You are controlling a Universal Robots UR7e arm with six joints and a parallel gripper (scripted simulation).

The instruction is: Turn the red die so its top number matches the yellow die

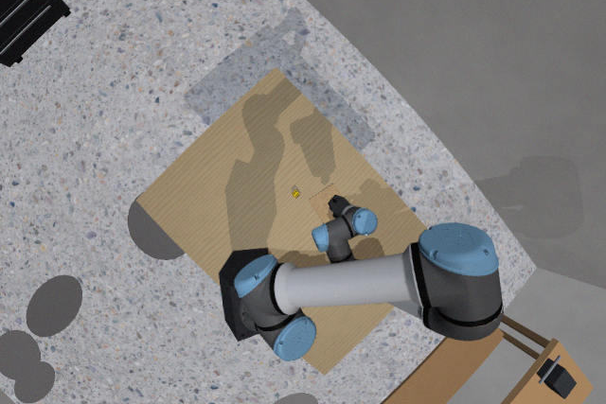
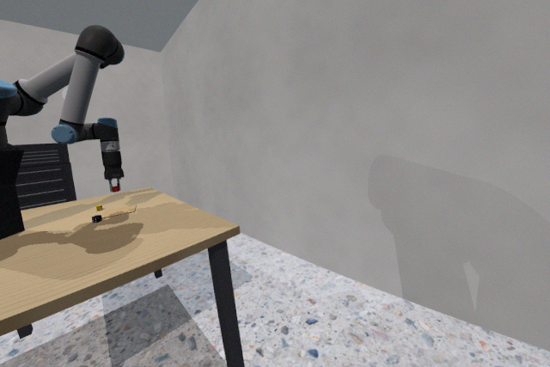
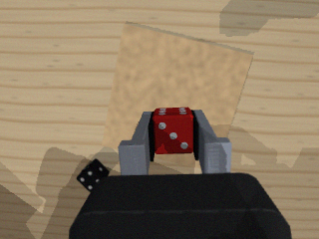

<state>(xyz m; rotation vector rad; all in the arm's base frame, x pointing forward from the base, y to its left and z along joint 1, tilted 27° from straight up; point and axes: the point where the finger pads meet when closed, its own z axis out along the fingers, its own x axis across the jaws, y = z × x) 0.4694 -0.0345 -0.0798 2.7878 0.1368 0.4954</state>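
Now: the tan mat 120 mm below my hand. Round my hand: black die 90 mm behind, 90 mm to the right, 110 mm below; red die 10 mm below; yellow die 70 mm behind, 140 mm to the left, 110 mm below.
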